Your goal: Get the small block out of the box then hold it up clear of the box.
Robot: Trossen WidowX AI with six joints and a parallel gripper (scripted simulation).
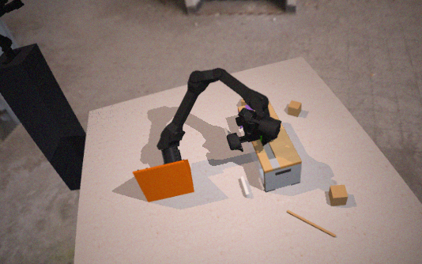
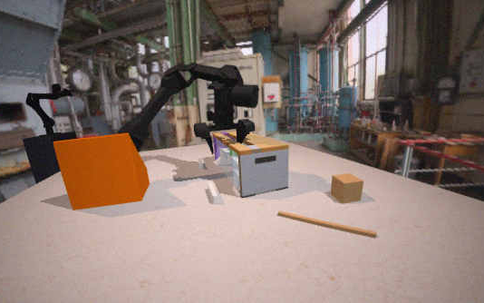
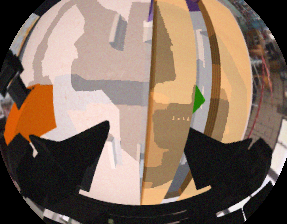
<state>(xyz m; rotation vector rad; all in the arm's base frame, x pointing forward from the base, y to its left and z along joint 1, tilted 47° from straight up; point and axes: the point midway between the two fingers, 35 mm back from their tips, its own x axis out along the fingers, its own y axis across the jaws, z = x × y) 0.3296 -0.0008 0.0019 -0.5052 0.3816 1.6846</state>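
Now: the box 40 mm to the left of my gripper tip, 30 mm below it and 30 mm ahead of it. Round my gripper tip: thin wooden stick 320 mm to the right, 150 mm ahead, 90 mm below; then green block 40 mm to the left, 40 mm ahead, 10 mm below.
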